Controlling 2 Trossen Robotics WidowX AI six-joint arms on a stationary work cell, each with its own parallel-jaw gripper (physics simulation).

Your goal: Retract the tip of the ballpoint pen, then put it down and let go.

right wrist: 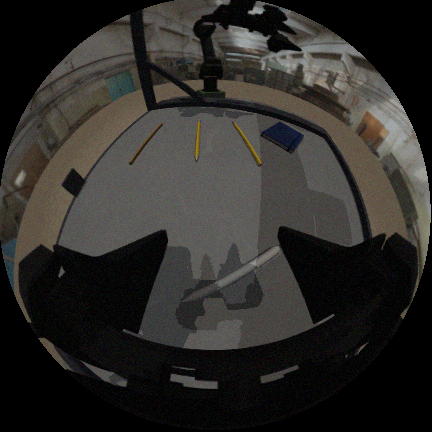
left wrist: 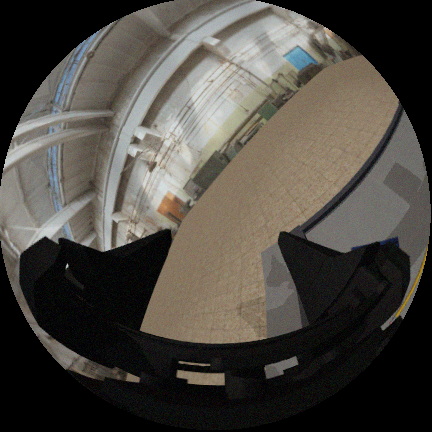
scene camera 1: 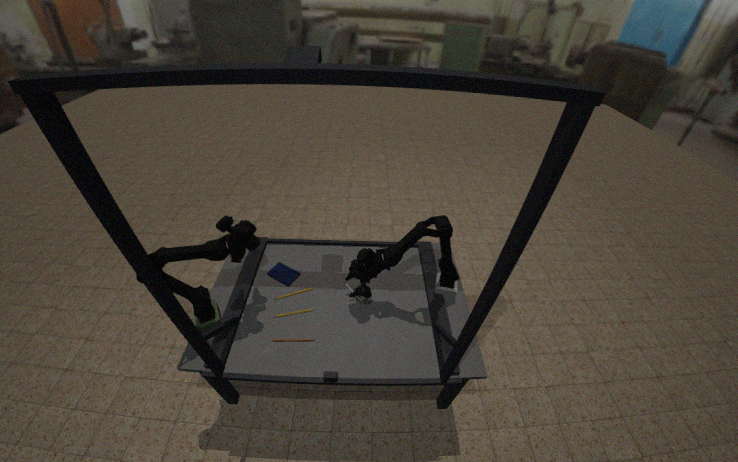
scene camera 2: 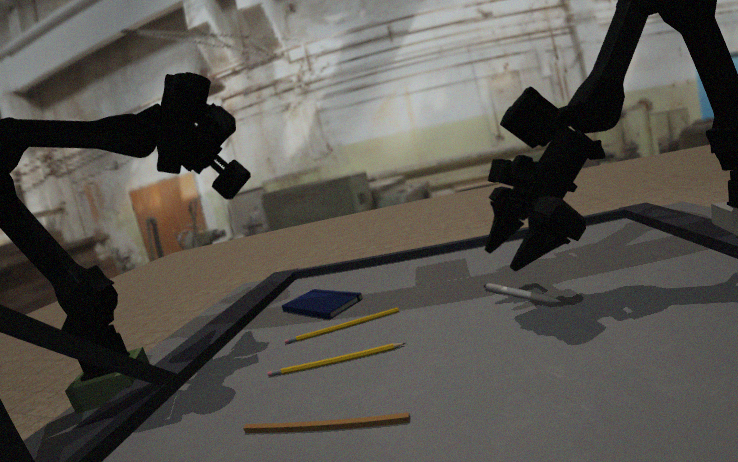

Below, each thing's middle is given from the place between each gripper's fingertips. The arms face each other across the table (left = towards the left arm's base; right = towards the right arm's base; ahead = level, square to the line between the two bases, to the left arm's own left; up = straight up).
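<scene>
Blue notebook (scene camera 2: 326, 304): my left hand is 14 cm to the left of it, 4 cm past it and 32 cm above it. Positions from my left hand: green mount (scene camera 2: 90, 394), 18 cm to the left, 26 cm behind, 30 cm below; orange pencil (scene camera 2: 400, 418), 18 cm to the right, 40 cm behind, 32 cm below.
Orange pencil: my right hand is 25 cm to the right of it, 18 cm past it and 7 cm above it. Positions from my right hand: green mount, 62 cm to the left, 3 cm behind, 5 cm below; blue notebook, 29 cm to the left, 19 cm ahead, 7 cm below.
</scene>
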